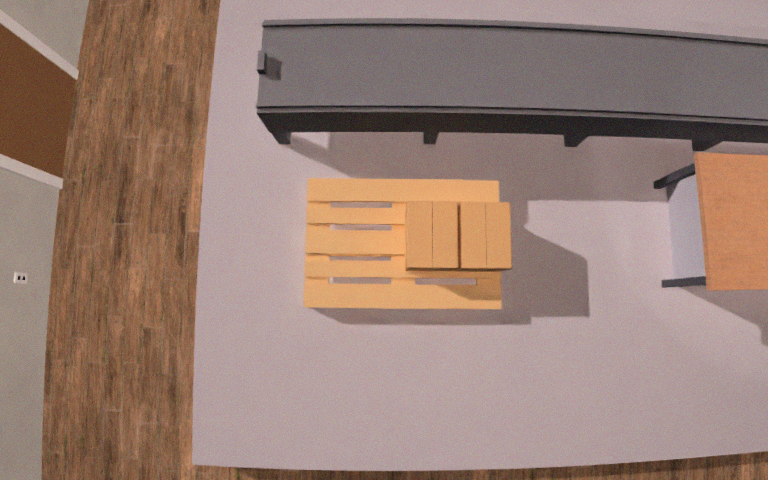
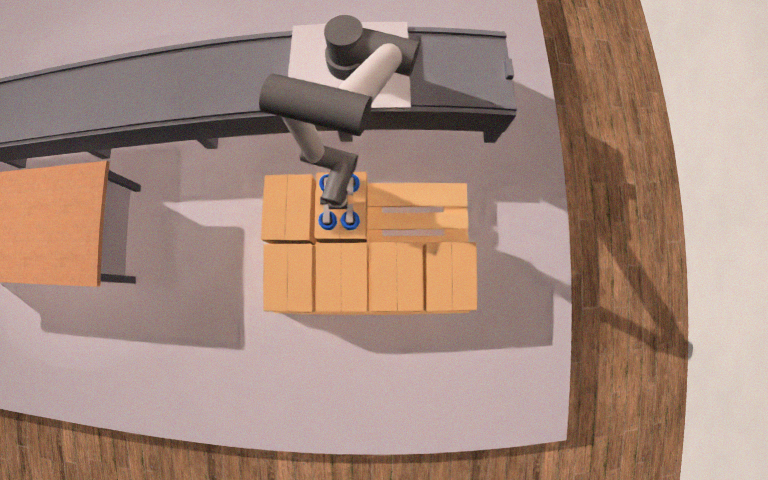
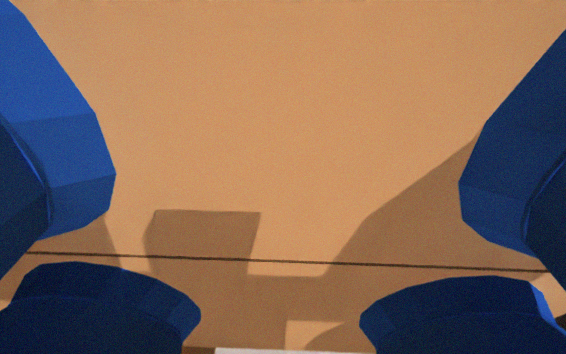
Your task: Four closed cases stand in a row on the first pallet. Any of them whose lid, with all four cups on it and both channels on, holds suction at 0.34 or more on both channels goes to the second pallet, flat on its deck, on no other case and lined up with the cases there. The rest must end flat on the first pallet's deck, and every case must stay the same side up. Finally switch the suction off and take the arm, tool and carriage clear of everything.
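Where they show: hand at its tool point: point(image 3: 283, 220); arm's base at its link origin: point(image 2: 348, 62).
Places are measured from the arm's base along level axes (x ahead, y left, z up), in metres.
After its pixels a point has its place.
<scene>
My vacuum gripper point(image 2: 338, 202) @(x 0.801, y -0.047, z -0.187 m) point(image 3: 282, 225) @(x 0.801, y -0.047, z -0.187 m) has its four blue cups on the lid of a closed case point(image 2: 359, 212) @(x 0.858, y 0.064, z -0.165 m) point(image 3: 280, 100) @(x 0.802, y -0.113, z -0.165 m), which sits upright over the second pallet point(image 2: 447, 195). It hangs very low or rests on the deck; its underside is hidden. A case point(image 2: 275, 206) @(x 0.813, y -0.417, z -0.178 m) stands just left of it, with a narrow gap. A front row of several cases point(image 2: 328, 277) @(x 1.213, y -0.107, z -0.176 m) stands on the same pallet. On the first pallet point(image 1: 351, 294) @(x 1.300, y -5.400, z -0.427 m), two closed cases point(image 1: 419, 234) @(x 0.971, y -5.007, z -0.177 m) point(image 1: 498, 234) @(x 0.970, y -4.562, z -0.176 m) stand side by side at the right.
The arm's white carriage plate point(image 2: 308, 56) @(x -0.058, y -0.237, z 0.000 m) is on the dark rail point(image 2: 169, 84) point(image 1: 481, 70) behind the pallets. An orange-brown table point(image 2: 50, 226) @(x 0.916, y -2.016, z -0.040 m) point(image 1: 736, 226) @(x 0.937, y -3.174, z -0.039 m) stands between the two pallets. Uncovered deck boards show right of the held case and on the first pallet's left half.
</scene>
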